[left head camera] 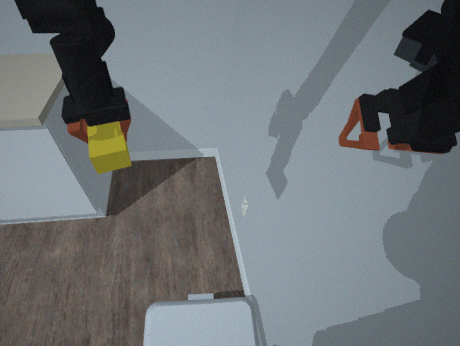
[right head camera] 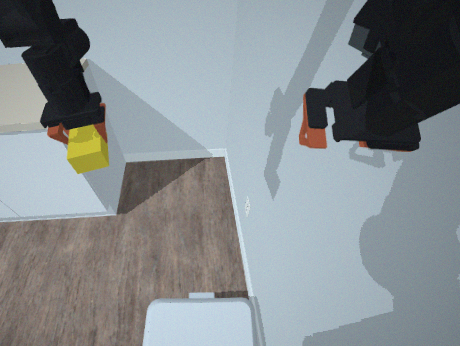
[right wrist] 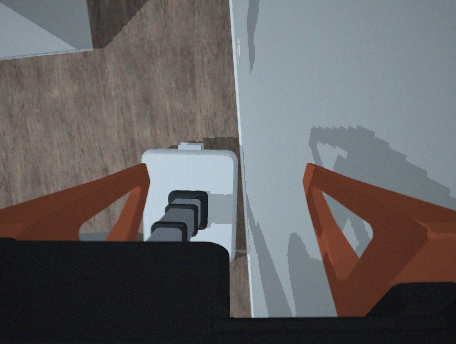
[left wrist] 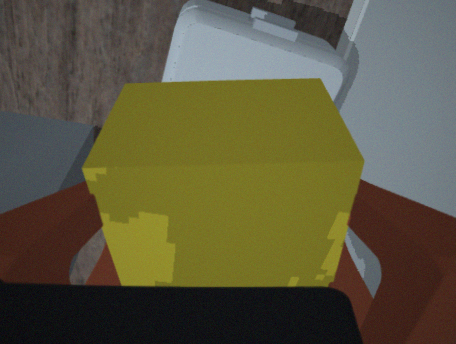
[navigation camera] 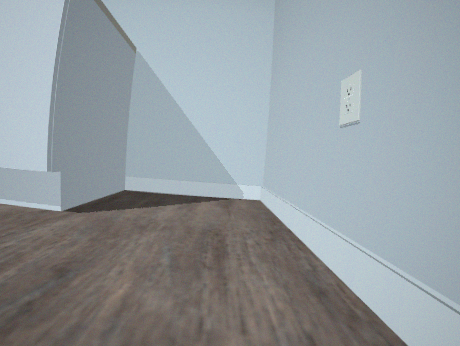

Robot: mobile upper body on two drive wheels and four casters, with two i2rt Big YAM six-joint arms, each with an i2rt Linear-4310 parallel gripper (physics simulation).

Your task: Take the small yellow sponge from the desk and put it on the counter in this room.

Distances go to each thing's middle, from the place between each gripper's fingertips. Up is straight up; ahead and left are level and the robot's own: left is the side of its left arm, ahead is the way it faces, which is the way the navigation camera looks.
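Small yellow sponge (left head camera: 108, 151): 110 mm below my right hand, 100 mm ahead of it and 420 mm to the left of it. My left gripper, which I see: 2 cm below the small yellow sponge, 2 cm past it and 1 cm to the left of it.
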